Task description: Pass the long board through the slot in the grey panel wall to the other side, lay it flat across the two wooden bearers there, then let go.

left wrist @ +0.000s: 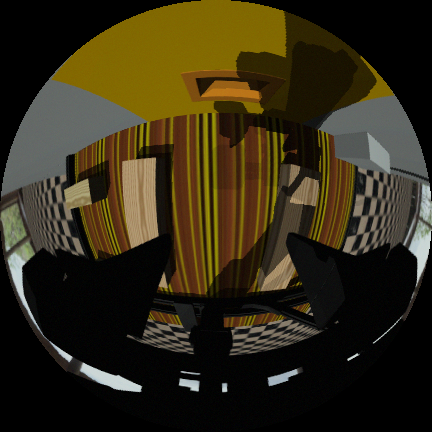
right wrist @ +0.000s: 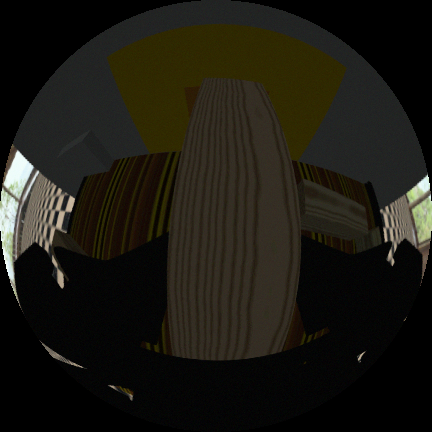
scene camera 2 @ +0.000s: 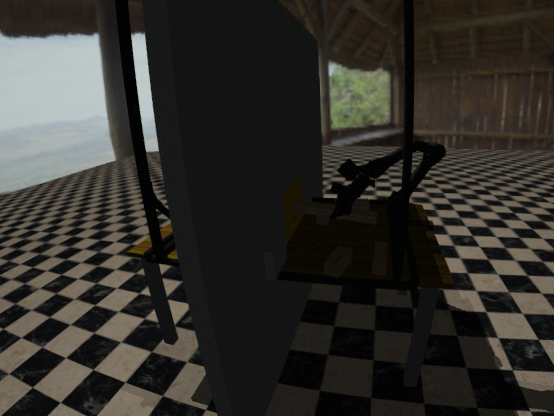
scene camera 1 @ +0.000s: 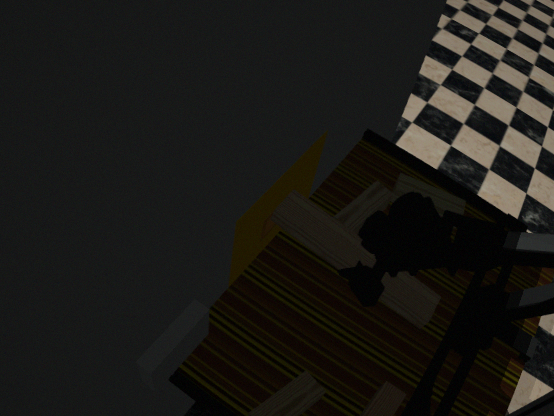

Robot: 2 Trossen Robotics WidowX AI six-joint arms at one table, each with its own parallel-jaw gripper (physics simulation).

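Places are measured from the left arm's base along level axes (x up, y back, z right), in metres.
Pixels of known places: left gripper, fingertip midpoint: (left wrist: 230, 239); right gripper, fingertip midpoint: (right wrist: 230, 232) (scene camera 2: 330, 215) (scene camera 1: 347, 259); left arm's base, link origin: (left wrist: 211, 310); right arm's base, link origin: (scene camera 1: 463, 340).
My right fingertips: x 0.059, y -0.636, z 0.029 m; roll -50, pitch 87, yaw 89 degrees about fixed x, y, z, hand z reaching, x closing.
For each thing: its middle in the pictures, then the offset to it from my right fingertips.
- long board, body centre: (right wrist: 233, 256) (scene camera 1: 357, 259) (scene camera 2: 335, 211) dz -0.001, dx +0.017, dy -0.017 m
- pale block, body centre: (left wrist: 82, 193) dz -0.314, dx -0.054, dy +0.316 m
The long board (scene camera 1: 320, 232) (scene camera 2: 312, 209) (right wrist: 232, 200) is held above the striped table, its far end close in front of the orange-edged slot (scene camera 1: 268, 226) (left wrist: 190, 87) (right wrist: 190, 97); in the right wrist view it covers most of the slot. My right gripper (scene camera 1: 371, 270) (scene camera 2: 340, 211) (right wrist: 230, 232) is shut on the board around its middle. My left gripper (left wrist: 230, 239) is open and empty on the other side of the grey panel wall (scene camera 2: 240, 150) (left wrist: 45, 120). Ahead of its fingers lie two wooden bearers, one at the left (left wrist: 140, 195), one at the right (left wrist: 287, 225). No board end shows in the slot there.
A yellow panel (scene camera 1: 250, 240) (scene camera 2: 292, 205) (left wrist: 150, 45) (right wrist: 150, 65) surrounds the slot. A grey block (scene camera 1: 172, 337) (left wrist: 352, 145) sticks out of the wall. Several wooden pieces (scene camera 1: 365, 205) (scene camera 1: 292, 395) (scene camera 2: 339, 260) lie on the right arm's side. A pale block (left wrist: 78, 194) lies beyond the left bearer.
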